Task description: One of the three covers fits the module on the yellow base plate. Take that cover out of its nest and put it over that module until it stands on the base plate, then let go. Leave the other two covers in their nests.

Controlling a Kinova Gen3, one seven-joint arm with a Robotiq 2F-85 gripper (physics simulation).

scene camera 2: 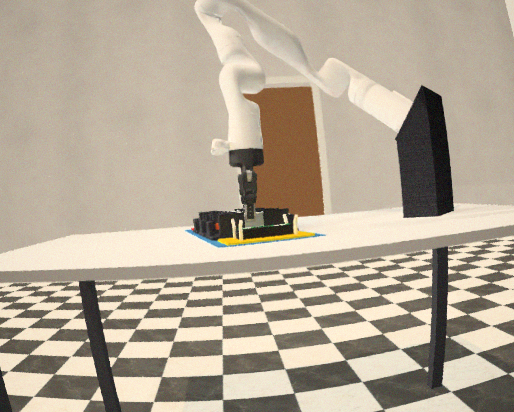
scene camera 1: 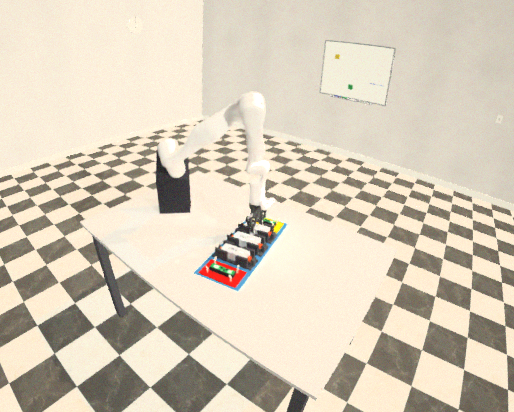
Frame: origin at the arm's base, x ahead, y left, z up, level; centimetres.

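Where they show: gripper, fingertip midpoint: (scene camera 2: 249, 221) (scene camera 1: 256, 229); arm's base, origin of the base link: (scene camera 2: 411, 123) (scene camera 1: 176, 169).
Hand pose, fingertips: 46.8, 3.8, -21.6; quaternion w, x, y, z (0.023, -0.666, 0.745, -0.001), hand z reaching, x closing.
Observation:
Things, the pixels of their top centre, and the offset from my fingertips, as dx, dy, dz. "spot": a spot on its surface instead.
- middle cover, middle of its top: (scene camera 1: 246, 237) +0.6, -10.7, +1.9
- far cover, middle of its top: (scene camera 2: 249, 213) (scene camera 1: 256, 226) -0.1, -0.2, +1.9
- yellow base plate, middle of its top: (scene camera 2: 265, 236) (scene camera 1: 265, 223) -0.9, +10.8, -2.6
- green-topped module, surface spot: (scene camera 1: 270, 221) spot: +1.9, +11.0, -0.5
- cover's grey-white side, surface spot: (scene camera 2: 256, 219) spot: -1.1, +2.2, +0.5
- red plate, surface spot: (scene camera 1: 206, 273) spot: -3.1, -36.5, -2.5
- green module, surface spot: (scene camera 1: 222, 270) spot: +2.6, -33.1, -0.5
Three white covers sit in black nests in a row: the near cover (scene camera 1: 236, 251), the middle cover (scene camera 1: 247, 239) and the far cover (scene camera 1: 263, 229), which is beside the yellow base plate (scene camera 1: 280, 227) (scene camera 2: 260, 240). The green-topped module (scene camera 1: 270, 221) is on the yellow plate, among pale upright posts. My gripper (scene camera 1: 254, 224) (scene camera 2: 250, 214) is open and low at the far cover, with its fingertips down at the cover's top. In scene camera 2 the cover's grey-white side (scene camera 2: 256, 219) shows behind the module. The exact finger-to-cover contact is too small to tell.
The blue board (scene camera 1: 241, 286) (scene camera 2: 214, 242) carries the nests and both base plates. A red plate (scene camera 1: 206, 273) at its near end bears another green module (scene camera 1: 222, 270) among white posts. The black nest walls stand close on both sides of the covers. The arm's black pedestal (scene camera 1: 173, 192) (scene camera 2: 425, 170) stands farther back.

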